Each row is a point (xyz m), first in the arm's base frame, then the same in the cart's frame.
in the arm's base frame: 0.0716 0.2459 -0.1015
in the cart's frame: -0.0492 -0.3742 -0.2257
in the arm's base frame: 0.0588 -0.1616 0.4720
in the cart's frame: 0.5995 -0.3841 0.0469
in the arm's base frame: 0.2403 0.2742 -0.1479
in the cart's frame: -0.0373 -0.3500 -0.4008
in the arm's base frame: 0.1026 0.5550 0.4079
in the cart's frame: 0.1544 0.1680 -0.0821
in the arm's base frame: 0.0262 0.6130 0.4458
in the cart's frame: 0.1204 0.2240 -0.0024
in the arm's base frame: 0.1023 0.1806 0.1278
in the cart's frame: 0.1669 -0.2932 -0.1582
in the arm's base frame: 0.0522 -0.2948 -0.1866
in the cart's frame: 0.1945 -0.8636 -0.1931
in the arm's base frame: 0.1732 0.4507 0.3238
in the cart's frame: 0.1795 0.0475 -0.1704
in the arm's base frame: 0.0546 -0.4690 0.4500
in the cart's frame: 0.7597 -0.6465 0.0695
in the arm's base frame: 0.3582 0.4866 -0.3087
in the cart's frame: -0.2339 -0.2492 -0.5907
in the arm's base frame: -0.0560 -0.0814 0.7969
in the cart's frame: 0.7475 -0.1549 0.2721
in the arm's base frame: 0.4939 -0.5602 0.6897
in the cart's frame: 1.1485 -0.5146 -0.2308
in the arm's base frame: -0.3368 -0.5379 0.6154
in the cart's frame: 0.7761 -0.6726 0.4989
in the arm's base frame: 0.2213 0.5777 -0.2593
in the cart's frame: -0.3009 -0.1697 -0.4541
